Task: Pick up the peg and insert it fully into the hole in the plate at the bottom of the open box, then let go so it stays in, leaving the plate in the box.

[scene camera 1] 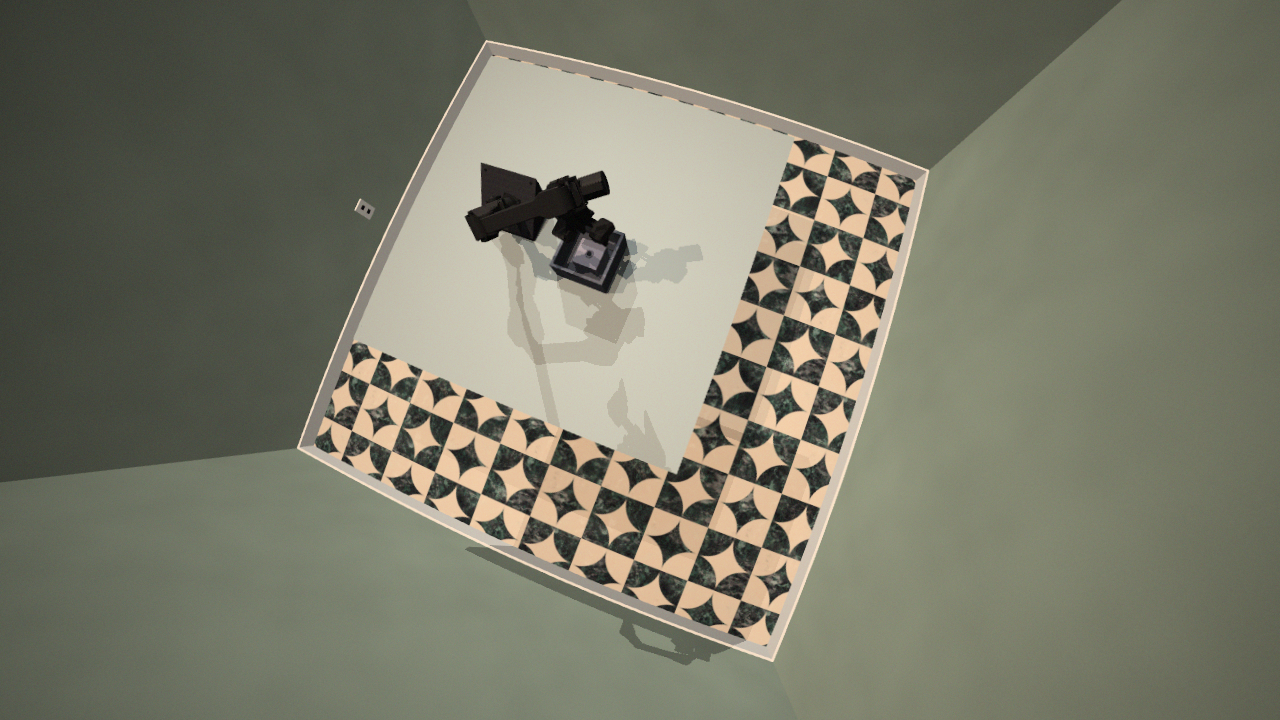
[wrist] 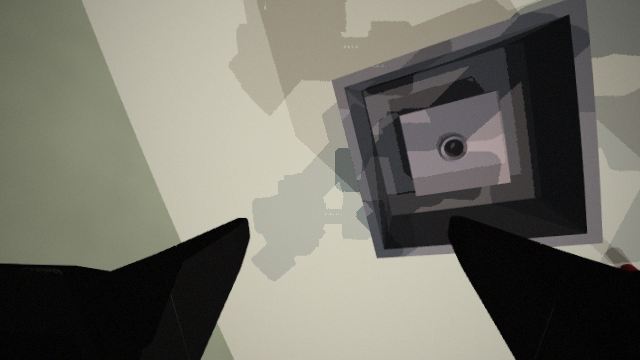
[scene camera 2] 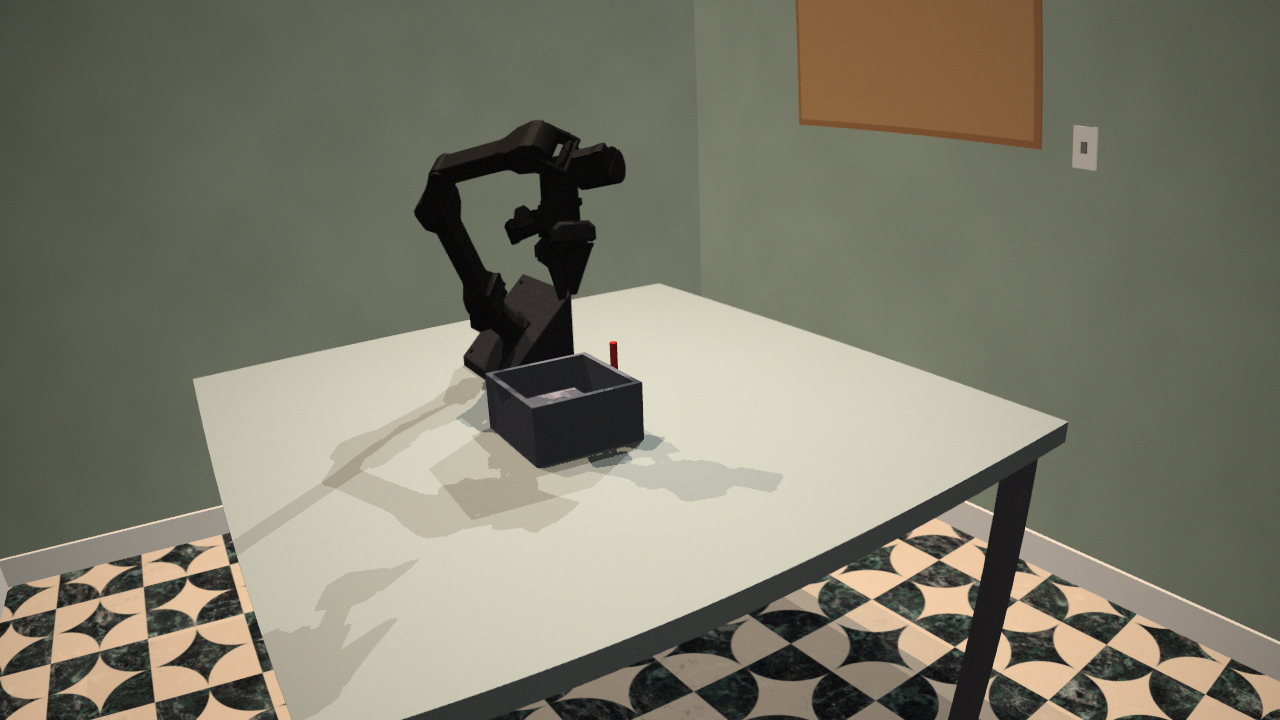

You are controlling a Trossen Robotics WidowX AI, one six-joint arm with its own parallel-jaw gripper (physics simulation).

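Places are measured from the arm's base along level axes (x ahead, y left, z up), in millimetres.
Pixels of known places: gripper, fingertip midpoint: (wrist: 347,226) (scene camera 2: 567,297); arm's base, origin of the base link: (scene camera 1: 510,204) (scene camera 2: 515,329).
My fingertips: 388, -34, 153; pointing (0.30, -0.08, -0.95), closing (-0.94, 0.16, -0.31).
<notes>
Ahead of a thing's pixels: the offset from my fingertips to its top centre, as dx, dy, dz. Level surfaces: height alone.
The red peg {-243, +179, -165} (scene camera 2: 614,354) stands upright on the table behind the box's right rear side in scene camera 2; a bit of the peg (wrist: 628,268) shows at the right edge of the wrist view, partly behind a finger. The dark open box {-63, +4, -147} (scene camera 1: 607,283) (scene camera 2: 586,424) (wrist: 593,150) stands on the table. The pale plate {-63, +4, -184} (scene camera 1: 581,261) (scene camera 2: 556,394) (wrist: 457,172) lies at its bottom, and its round hole (scene camera 1: 588,254) (wrist: 453,147) is empty. My gripper (scene camera 2: 570,294) (wrist: 347,226) is open and empty, above and behind the box. In scene camera 1 the arm hides the peg.
The arm's base (scene camera 1: 528,189) (scene camera 2: 541,313) stands on the pale table {dz -245} (scene camera 1: 644,152) (scene camera 2: 805,429) behind the box. The box walls rise well above the plate. Shadows of the arm fall across the table and into the box.
</notes>
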